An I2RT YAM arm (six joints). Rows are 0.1 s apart.
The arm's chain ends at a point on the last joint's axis. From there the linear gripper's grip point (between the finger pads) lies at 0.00 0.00 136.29 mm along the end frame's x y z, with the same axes.
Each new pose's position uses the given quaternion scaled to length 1; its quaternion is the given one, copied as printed.
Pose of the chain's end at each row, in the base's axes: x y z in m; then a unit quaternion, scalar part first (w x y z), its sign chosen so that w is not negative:
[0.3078, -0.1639, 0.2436, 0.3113, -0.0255, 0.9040, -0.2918]
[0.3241, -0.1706, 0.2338, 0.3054, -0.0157, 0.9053, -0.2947]
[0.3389, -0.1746, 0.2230, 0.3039, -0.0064, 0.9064, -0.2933]
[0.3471, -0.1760, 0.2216, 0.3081, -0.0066, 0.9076, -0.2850]
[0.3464, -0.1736, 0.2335, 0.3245, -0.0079, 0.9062, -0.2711]
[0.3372, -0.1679, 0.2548, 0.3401, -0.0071, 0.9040, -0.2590]
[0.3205, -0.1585, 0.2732, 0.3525, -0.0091, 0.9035, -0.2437]
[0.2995, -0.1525, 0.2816, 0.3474, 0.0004, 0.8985, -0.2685]
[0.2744, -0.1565, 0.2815, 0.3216, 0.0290, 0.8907, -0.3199]
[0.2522, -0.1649, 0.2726, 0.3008, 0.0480, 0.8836, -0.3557]
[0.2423, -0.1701, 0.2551, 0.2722, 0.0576, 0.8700, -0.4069]
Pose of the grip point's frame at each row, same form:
[0.3865, -0.2336, 0.1569, 0.3113, -0.0255, 0.9040, -0.2918]
[0.4007, -0.2420, 0.1466, 0.3054, -0.0157, 0.9053, -0.2947]
[0.4145, -0.2465, 0.1353, 0.3039, -0.0064, 0.9064, -0.2933]
[0.4238, -0.2460, 0.1333, 0.3081, -0.0066, 0.9076, -0.2850]
[0.4271, -0.2399, 0.1459, 0.3245, -0.0079, 0.9062, -0.2711]
[0.4215, -0.2311, 0.1683, 0.3401, -0.0071, 0.9040, -0.2590]
[0.4079, -0.2176, 0.1870, 0.3525, -0.0091, 0.9035, -0.2437]
[0.3845, -0.2183, 0.1979, 0.3474, 0.0004, 0.8985, -0.2685]
[0.3500, -0.2367, 0.2013, 0.3216, 0.0290, 0.8907, -0.3199]
[0.3200, -0.2545, 0.1955, 0.3008, 0.0480, 0.8836, -0.3557]
[0.3005, -0.2709, 0.1841, 0.2722, 0.0576, 0.8700, -0.4069]

